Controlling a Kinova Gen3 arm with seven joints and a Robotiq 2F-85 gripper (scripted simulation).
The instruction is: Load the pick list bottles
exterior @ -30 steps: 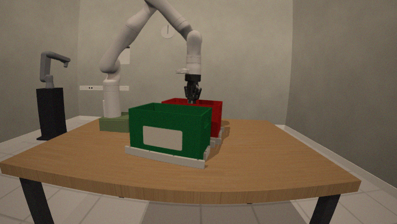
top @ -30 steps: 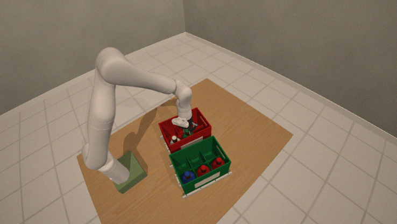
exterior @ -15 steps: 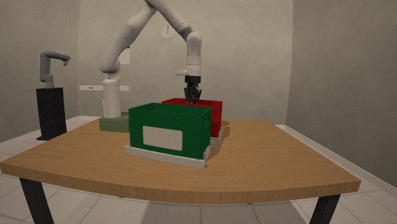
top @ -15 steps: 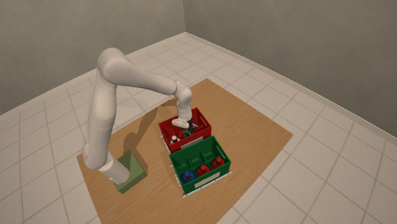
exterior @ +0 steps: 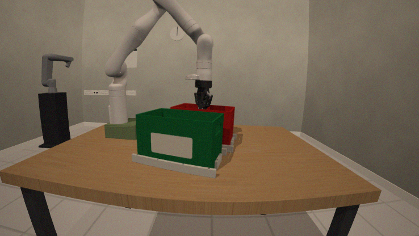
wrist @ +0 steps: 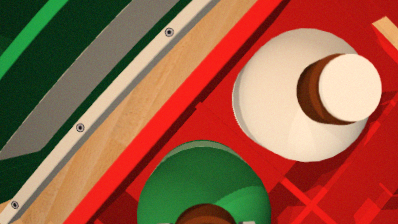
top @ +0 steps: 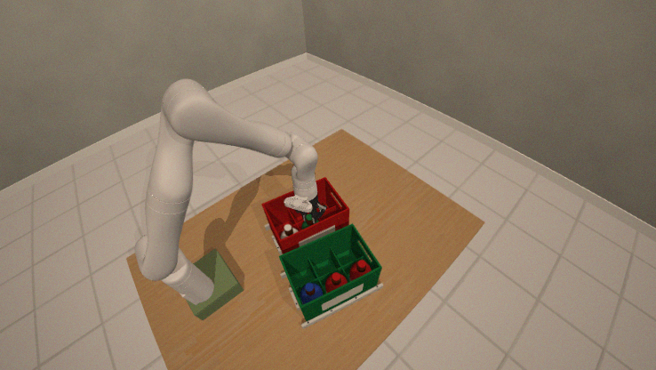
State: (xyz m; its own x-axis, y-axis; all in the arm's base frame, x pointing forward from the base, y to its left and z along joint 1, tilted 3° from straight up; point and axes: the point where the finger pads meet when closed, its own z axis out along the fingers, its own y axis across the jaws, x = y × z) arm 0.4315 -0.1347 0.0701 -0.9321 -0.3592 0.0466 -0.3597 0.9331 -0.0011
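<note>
Now: the green-label bottle 70 mm below my hand. The rest, counted from my hand: green crate (170 mm to the right, 100 mm behind, 70 mm below); then red crate (70 mm below, 40 mm to the left, 20 mm ahead); then white-labelled bottle (80 mm behind, 70 mm below, 30 mm to the left).
</note>
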